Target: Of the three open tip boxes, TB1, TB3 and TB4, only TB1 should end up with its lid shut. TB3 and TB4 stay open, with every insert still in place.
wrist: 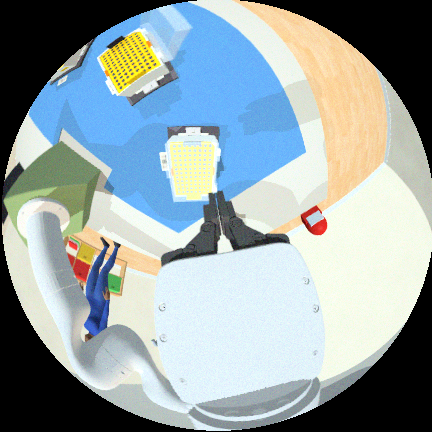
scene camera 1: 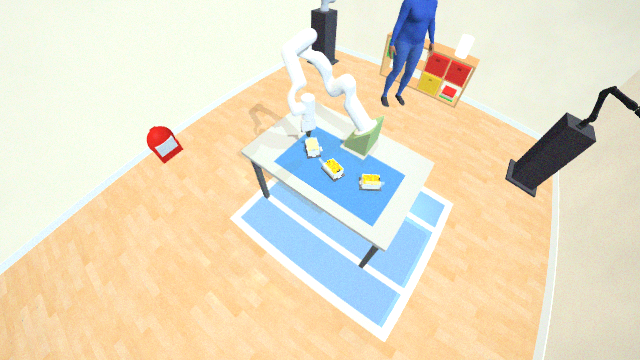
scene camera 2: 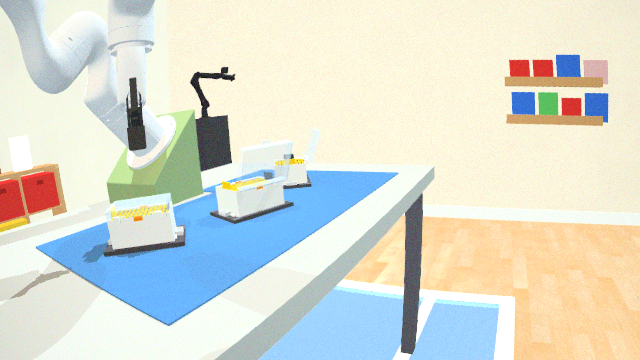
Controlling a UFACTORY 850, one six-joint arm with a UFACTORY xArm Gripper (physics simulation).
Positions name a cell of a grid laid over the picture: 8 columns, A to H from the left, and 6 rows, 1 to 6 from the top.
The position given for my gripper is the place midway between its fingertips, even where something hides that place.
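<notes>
What I can see here is my gripper (scene camera 2: B3), and the wrist view has the gripper too (wrist: E3).
</notes>
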